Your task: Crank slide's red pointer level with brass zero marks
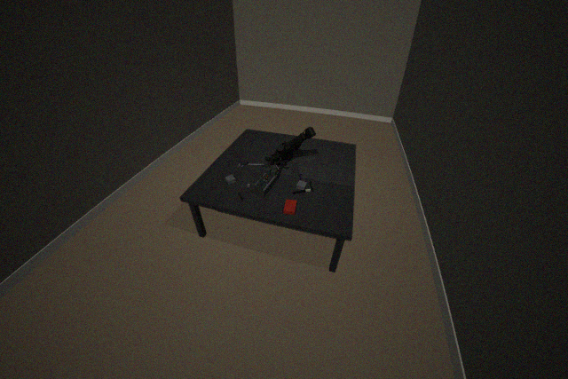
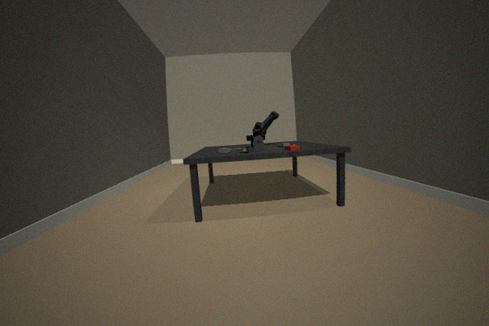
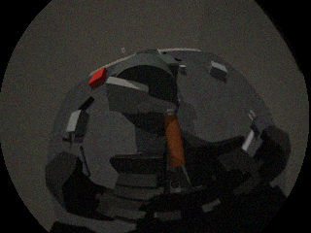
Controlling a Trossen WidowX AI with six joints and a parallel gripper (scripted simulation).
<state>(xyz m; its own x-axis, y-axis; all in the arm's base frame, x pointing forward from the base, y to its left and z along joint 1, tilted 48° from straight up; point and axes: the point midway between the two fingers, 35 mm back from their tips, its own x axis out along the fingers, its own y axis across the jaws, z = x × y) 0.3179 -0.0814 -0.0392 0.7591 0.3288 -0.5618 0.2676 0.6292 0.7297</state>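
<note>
Right now my gripper tip is 140 mm short of the red pointer, 10 mm to the left of it and 40 mm below it. Also, from my gripper tip: crank handle 20 mm behind, 30 mm above.
</note>
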